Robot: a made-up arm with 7 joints. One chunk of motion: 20 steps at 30 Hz.
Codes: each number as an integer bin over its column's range. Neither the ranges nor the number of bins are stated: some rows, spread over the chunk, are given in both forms.
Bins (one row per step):
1: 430 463 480 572 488 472 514
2: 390 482 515 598 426 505 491
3: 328 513 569 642 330 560 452
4: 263 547 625 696 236 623 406
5: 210 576 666 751 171 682 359
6: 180 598 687 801 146 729 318
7: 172 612 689 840 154 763 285
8: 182 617 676 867 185 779 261
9: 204 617 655 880 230 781 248
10: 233 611 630 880 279 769 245
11: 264 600 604 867 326 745 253
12: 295 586 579 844 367 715 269
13: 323 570 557 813 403 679 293
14: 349 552 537 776 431 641 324
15: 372 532 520 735 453 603 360
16: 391 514 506 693 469 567 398
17: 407 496 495 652 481 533 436
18: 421 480 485 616 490 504 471
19: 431 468 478 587 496 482 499
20: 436 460 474 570 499 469 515
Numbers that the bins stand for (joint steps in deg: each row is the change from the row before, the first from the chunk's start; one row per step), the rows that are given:
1: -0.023 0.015 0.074 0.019 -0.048 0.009 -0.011
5: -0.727 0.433 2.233 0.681 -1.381 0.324 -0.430
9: -0.747 0.585 2.106 1.159 -1.133 0.473 -0.730
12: -0.455 0.470 1.223 1.026 -0.557 0.374 -0.673
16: -0.148 0.204 0.375 0.467 -0.128 0.151 -0.324
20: -0.003 0.004 0.004 0.011 -0.002 0.004 -0.008
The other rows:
2: -0.151 0.085 0.480 0.115 -0.309 0.058 -0.073
3: -0.349 0.200 1.107 0.278 -0.713 0.141 -0.178
4: -0.558 0.326 1.757 0.478 -1.108 0.235 -0.303
6: -0.823 0.515 2.477 0.867 -1.486 0.395 -0.541
7: -0.849 0.567 2.500 1.011 -1.453 0.446 -0.630
8: -0.817 0.585 2.349 1.111 -1.322 0.470 -0.695
10: -0.654 0.563 1.815 1.159 -0.927 0.455 -0.738
11: -0.554 0.522 1.513 1.111 -0.729 0.419 -0.716
13: -0.365 0.411 0.968 0.911 -0.406 0.320 -0.608
14: -0.282 0.344 0.735 0.774 -0.288 0.262 -0.524
15: -0.208 0.270 0.538 0.622 -0.195 0.205 -0.427
17: -0.096 0.137 0.248 0.315 -0.078 0.100 -0.222
18: -0.051 0.078 0.132 0.181 -0.040 0.057 -0.127
19: -0.019 0.033 0.050 0.074 -0.015 0.024 -0.051

